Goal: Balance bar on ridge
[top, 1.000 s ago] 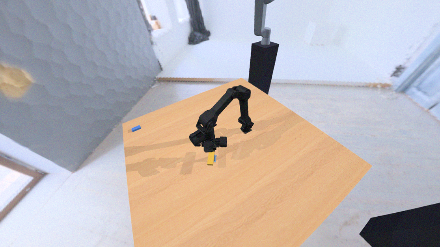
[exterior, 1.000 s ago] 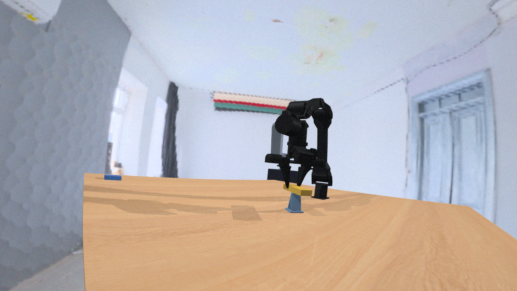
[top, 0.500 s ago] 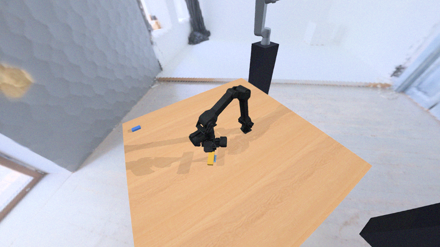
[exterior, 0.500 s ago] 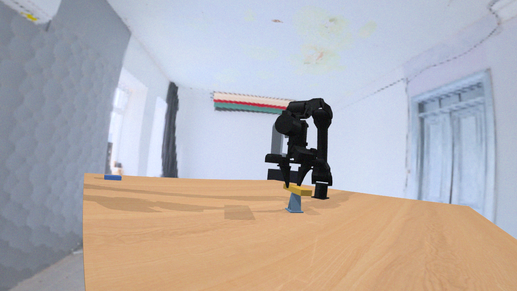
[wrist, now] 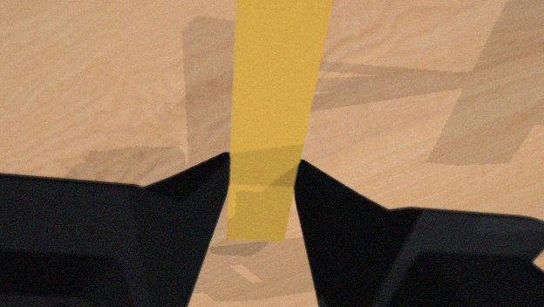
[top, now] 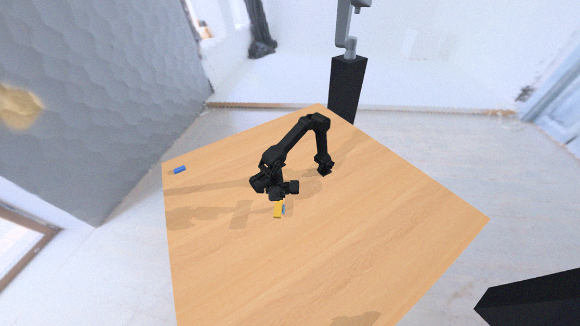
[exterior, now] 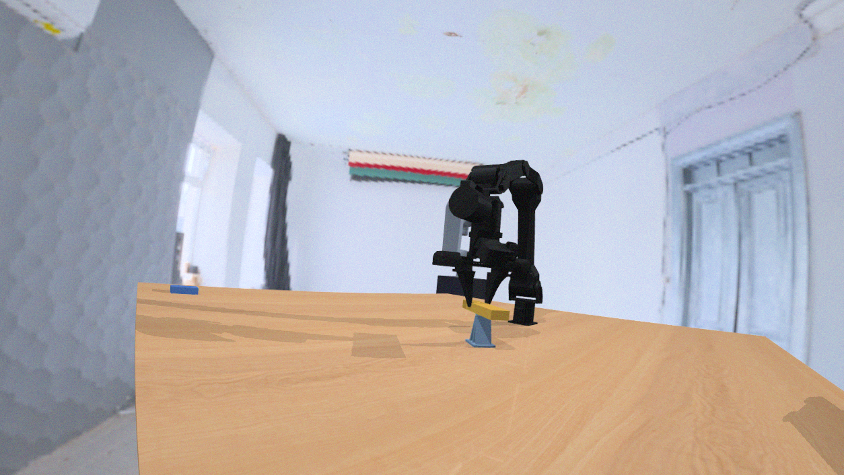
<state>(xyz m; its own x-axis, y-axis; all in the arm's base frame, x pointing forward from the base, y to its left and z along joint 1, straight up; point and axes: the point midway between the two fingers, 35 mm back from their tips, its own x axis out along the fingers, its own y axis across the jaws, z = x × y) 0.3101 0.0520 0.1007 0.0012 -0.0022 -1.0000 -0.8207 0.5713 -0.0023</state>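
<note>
My gripper tip is 20 mm to the right of the yellow bar and 20 mm short of it. The rest, counted from my gripper tip: small blue block 550 mm to the right, 430 mm ahead, 60 mm below.
</note>
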